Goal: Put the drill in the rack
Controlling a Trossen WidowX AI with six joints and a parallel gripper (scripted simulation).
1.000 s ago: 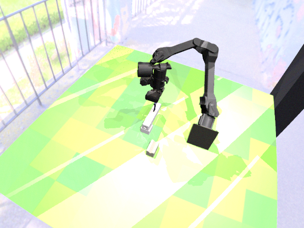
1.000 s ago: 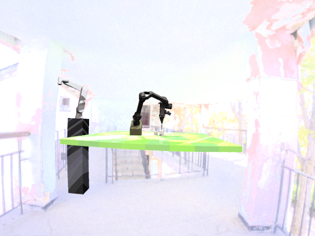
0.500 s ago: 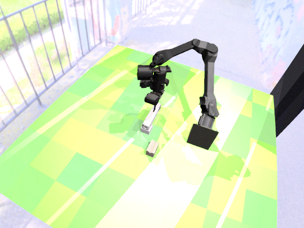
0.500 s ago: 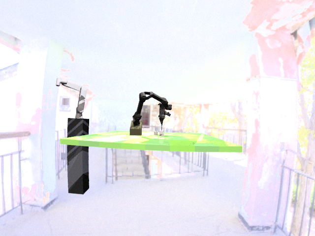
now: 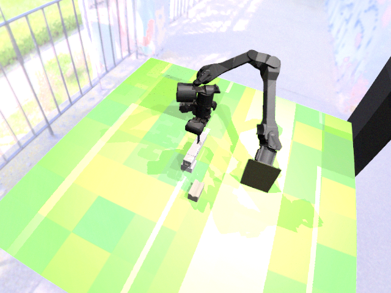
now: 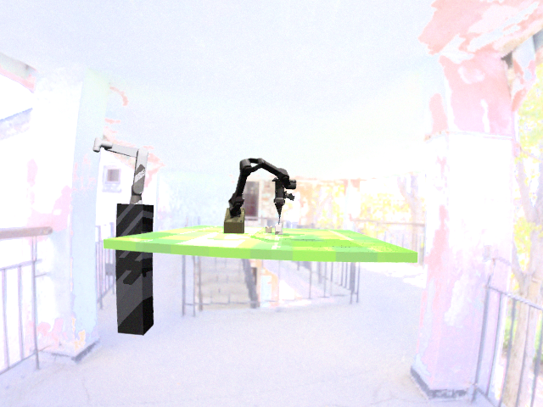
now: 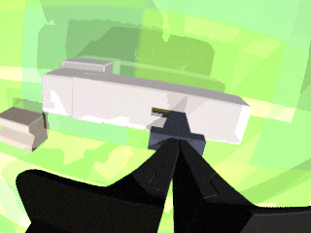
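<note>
The yellowish drill is 7 cm below my gripper tip and 6 cm to the left of it. Round my gripper tip: dark rack (21 cm to the left, 10 cm below, 6 cm behind).
</note>
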